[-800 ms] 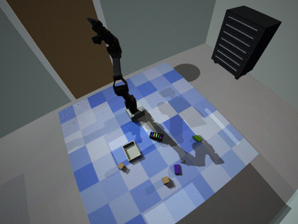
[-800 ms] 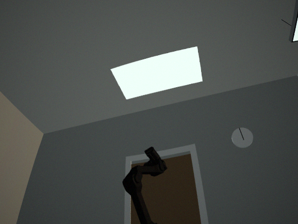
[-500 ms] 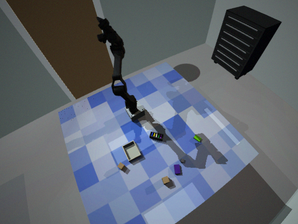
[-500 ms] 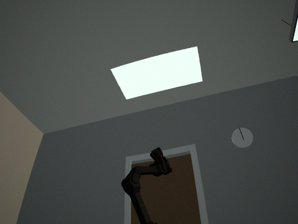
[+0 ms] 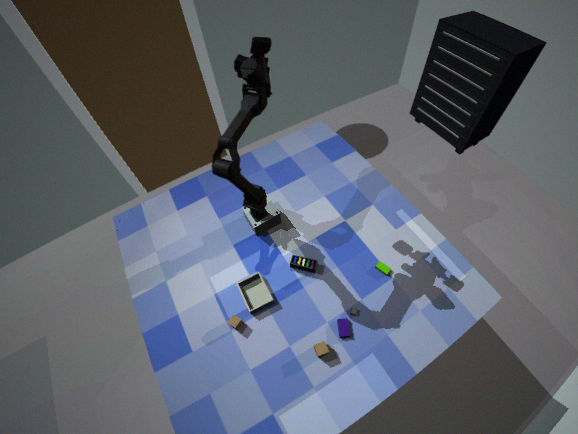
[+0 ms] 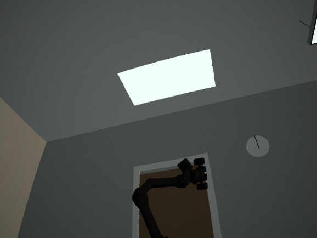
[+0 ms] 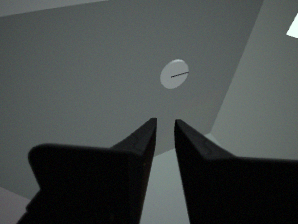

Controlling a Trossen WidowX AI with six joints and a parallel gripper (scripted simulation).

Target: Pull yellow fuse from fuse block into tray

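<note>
The yellow fuse lies 61 cm below my gripper tip, 56 cm ahead of it and 21 cm to the right of it. The rest, counted from my gripper tip: blue fuse (61 cm below, 55 cm ahead, 22 cm to the right); then white fuse (61 cm below, 57 cm ahead, 20 cm to the right); then green fuse (61 cm below, 59 cm ahead, 19 cm to the right).
</note>
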